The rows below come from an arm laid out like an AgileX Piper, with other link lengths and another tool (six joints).
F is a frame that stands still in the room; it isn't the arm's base.
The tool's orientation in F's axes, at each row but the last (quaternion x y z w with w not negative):
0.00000, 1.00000, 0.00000, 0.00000
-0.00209, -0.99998, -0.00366, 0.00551
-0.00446, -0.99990, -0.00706, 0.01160
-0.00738, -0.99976, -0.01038, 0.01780
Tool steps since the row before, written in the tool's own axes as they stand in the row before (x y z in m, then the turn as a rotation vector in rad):
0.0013, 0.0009, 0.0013, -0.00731, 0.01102, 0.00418
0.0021, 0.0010, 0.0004, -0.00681, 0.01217, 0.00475
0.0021, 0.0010, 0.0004, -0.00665, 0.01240, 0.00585
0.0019, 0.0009, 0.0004, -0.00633, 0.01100, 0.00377
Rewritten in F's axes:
-0.0013, 0.0009, -0.0013, 0.00731, 0.01102, -0.00418
-0.0021, 0.0010, -0.0004, 0.00681, 0.01218, -0.00474
-0.0021, 0.0010, -0.0003, 0.00663, 0.01242, -0.00583
-0.0019, 0.0009, -0.0003, 0.00636, 0.01098, -0.00377

